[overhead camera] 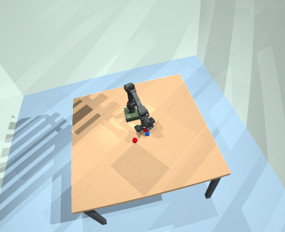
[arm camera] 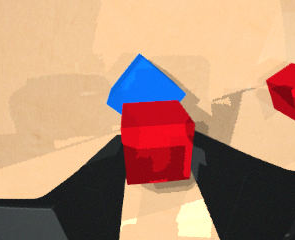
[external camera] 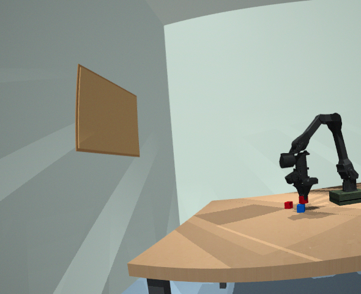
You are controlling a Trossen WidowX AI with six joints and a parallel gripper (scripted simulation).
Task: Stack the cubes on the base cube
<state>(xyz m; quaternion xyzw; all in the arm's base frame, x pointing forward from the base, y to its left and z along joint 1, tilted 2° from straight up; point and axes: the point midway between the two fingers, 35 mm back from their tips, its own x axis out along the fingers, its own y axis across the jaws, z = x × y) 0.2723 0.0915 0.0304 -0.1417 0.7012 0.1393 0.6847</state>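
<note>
My gripper tip is now 1 cm short of the blue cube, 1 cm to the right of it and 4 cm above it.
</note>
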